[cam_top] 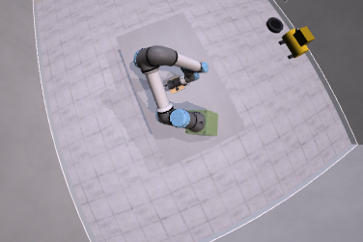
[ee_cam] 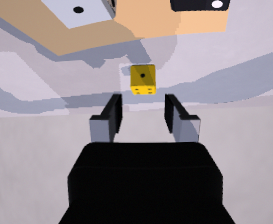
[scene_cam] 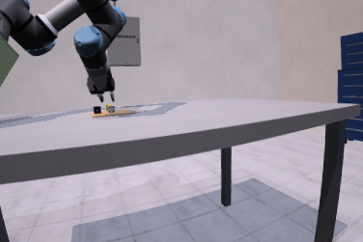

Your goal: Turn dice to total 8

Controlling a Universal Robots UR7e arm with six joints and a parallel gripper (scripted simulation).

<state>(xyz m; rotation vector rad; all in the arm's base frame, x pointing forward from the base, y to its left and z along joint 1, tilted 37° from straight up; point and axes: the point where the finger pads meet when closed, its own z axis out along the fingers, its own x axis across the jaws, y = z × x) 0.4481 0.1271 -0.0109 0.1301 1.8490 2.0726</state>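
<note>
The yellow die is 40 mm to the left of my hand, 40 mm below it and 10 mm ahead of it. The rest, counted from my hand: mat (90 mm to the right, 50 mm below, 10 mm ahead); then white die (90 mm to the right, 40 mm below, 10 mm ahead).
</note>
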